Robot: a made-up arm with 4 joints. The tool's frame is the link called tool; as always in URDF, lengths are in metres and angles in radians. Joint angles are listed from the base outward. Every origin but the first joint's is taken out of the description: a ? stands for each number. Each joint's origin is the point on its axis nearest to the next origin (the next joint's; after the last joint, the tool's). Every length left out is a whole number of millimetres.
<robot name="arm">
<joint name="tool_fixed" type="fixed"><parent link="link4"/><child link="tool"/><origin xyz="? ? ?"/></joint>
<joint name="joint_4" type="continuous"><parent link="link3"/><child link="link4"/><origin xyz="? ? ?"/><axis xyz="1 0 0"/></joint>
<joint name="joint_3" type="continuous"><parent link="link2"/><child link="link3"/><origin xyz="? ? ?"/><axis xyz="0 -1 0"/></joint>
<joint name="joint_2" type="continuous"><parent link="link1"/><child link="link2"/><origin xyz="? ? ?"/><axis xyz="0 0 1"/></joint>
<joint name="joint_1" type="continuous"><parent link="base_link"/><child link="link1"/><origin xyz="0.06 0 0.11"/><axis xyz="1 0 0"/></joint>
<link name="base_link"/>
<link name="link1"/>
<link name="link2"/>
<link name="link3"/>
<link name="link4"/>
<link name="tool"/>
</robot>
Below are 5 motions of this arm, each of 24 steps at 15 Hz.
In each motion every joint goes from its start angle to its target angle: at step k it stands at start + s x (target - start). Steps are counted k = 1, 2, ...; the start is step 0. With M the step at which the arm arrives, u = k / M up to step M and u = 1 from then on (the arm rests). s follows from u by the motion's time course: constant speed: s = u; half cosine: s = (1 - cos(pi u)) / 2; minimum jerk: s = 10 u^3 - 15 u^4 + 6 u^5.
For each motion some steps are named. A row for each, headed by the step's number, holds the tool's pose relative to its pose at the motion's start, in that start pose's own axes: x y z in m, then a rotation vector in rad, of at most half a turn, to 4 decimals.
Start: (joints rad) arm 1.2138 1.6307 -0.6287 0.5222
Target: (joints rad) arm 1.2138 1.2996 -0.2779 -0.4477
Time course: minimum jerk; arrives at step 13
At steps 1, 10, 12, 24:
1: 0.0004 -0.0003 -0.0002 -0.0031 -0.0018 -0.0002
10: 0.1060 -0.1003 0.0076 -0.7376 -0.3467 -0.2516
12: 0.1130 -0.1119 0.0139 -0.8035 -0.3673 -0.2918
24: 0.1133 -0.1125 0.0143 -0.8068 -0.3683 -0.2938

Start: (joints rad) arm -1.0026 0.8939 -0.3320 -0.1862
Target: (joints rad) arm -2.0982 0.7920 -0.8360 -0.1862
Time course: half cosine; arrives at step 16
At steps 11, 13, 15, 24:
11: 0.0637 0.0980 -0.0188 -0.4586 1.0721 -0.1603
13: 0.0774 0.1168 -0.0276 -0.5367 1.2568 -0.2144
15: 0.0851 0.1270 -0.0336 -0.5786 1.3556 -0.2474
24: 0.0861 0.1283 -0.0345 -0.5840 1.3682 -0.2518

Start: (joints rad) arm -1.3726 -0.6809 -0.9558 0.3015
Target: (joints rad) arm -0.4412 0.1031 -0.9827 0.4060
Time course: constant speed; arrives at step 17
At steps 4, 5, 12, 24:
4: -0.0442 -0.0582 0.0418 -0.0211 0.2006 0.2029
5: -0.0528 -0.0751 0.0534 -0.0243 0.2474 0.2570
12: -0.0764 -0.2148 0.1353 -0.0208 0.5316 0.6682
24: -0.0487 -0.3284 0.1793 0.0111 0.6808 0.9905

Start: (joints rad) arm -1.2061 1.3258 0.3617 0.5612
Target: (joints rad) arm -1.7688 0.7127 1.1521 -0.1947
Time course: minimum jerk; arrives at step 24
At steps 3, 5, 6, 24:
3: 0.0059 -0.0024 -0.0030 -0.0178 -0.0078 -0.0050
5: 0.0234 -0.0102 -0.0120 -0.0725 -0.0306 -0.0202
6: 0.0373 -0.0171 -0.0192 -0.1177 -0.0483 -0.0324
24: 0.2703 -0.2720 -0.1149 -1.3702 -0.3319 -0.1841

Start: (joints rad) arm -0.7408 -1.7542 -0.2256 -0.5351
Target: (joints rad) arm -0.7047 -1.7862 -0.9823 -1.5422
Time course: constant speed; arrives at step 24
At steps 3, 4, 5, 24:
3: -0.0191 -0.0138 -0.0158 -0.1255 0.0842 0.0524
4: -0.0257 -0.0190 -0.0202 -0.1672 0.1108 0.0723
5: -0.0322 -0.0244 -0.0241 -0.2087 0.1367 0.0933
24: -0.1184 -0.1554 -0.0209 -0.9395 0.4461 0.6936

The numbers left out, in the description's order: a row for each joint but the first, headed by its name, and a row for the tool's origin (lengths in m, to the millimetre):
tool: 0 0.11 -0.12
joint_4: 0.05 0 -0.05
joint_3: -0.03 0.12 0
joint_2: 0 -0.04 0.36

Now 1 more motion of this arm.
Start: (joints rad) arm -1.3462 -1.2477 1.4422 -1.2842
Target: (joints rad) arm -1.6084 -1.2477 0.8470 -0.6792
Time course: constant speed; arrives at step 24
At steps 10, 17, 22, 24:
10: -0.0383 -0.0003 0.0514 0.2429 0.0272 0.1461
17: -0.0708 -0.0078 0.0895 0.4066 0.0695 0.2436
22: -0.0958 -0.0170 0.1172 0.5198 0.1114 0.3094
24: -0.1059 -0.0215 0.1283 0.5641 0.1309 0.3345

